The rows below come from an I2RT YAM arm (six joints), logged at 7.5 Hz.
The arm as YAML. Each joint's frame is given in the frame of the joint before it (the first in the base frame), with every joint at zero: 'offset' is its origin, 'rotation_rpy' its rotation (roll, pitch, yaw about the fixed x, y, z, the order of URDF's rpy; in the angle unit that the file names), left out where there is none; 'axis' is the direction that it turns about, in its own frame. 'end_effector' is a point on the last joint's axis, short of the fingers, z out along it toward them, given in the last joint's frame.
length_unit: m
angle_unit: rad
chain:
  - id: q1
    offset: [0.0, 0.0, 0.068]
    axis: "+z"
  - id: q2
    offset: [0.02, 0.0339, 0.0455]
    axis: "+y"
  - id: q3
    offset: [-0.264, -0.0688, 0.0]
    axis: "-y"
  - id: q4
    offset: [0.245, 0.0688, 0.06]
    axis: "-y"
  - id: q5
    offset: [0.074, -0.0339, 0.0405]
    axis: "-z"
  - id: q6
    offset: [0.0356, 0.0, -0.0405]
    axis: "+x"
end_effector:
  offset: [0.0, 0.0, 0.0]
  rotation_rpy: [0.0, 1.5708, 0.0]
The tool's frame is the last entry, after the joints.
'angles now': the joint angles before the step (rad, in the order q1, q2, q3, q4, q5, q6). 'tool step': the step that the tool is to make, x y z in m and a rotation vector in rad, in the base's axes. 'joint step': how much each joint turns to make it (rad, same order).
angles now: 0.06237 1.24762 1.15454 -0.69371 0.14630 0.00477
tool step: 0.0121 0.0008 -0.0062 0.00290 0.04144 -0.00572
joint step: 0.00018 0.05735 0.02776 -0.01278 0.00011 0.00814
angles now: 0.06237 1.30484 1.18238 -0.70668 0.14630 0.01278
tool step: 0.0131 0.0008 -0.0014 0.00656 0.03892 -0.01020
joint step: -0.00007 0.06300 0.05363 -0.03107 -0.00004 0.01368
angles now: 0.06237 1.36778 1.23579 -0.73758 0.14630 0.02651
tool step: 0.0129 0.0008 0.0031 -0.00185 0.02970 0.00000
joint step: -0.00002 0.06043 0.07007 -0.03940 -0.00002 -0.00001
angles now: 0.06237 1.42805 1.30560 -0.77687 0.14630 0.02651
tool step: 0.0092 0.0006 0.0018 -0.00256 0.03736 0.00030
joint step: 0.00009 0.04885 0.05987 -0.04842 0.00005 -0.00031
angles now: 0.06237 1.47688 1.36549 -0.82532 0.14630 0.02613
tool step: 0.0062 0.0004 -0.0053 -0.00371 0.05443 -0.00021
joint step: 0.00009 0.04092 0.03015 -0.04379 0.00042 0.00007
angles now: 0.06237 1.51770 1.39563 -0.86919 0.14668 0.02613
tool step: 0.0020 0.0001 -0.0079 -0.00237 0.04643 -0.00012
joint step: -0.00013 0.02172 -0.00004 -0.02477 -0.00045 0.00027
